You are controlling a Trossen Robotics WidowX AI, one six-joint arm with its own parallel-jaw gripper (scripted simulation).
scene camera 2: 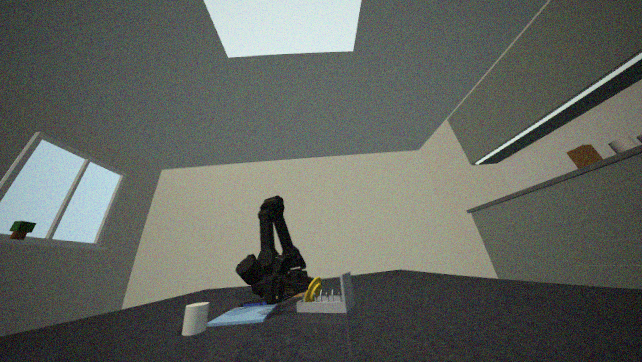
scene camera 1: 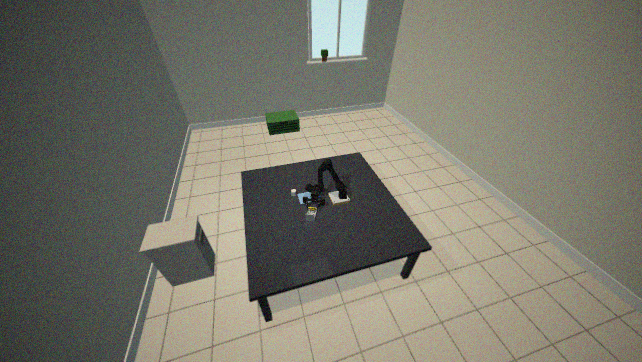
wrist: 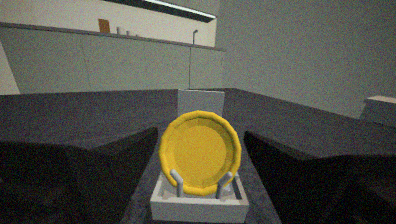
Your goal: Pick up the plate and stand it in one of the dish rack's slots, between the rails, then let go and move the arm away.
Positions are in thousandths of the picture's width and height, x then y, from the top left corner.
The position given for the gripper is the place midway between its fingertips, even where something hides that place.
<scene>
The gripper (scene camera 2: 491, 786) is open and holds nothing. Further things: a dish rack (scene camera 2: 535, 838), a yellow plate (wrist: 511, 658) and a white cup (scene camera 2: 305, 888).
The dish rack shows as well in the wrist view (wrist: 587, 877). The gripper also shows in the wrist view (wrist: 509, 596). The wrist view does not show the white cup: it is out of frame.
</scene>
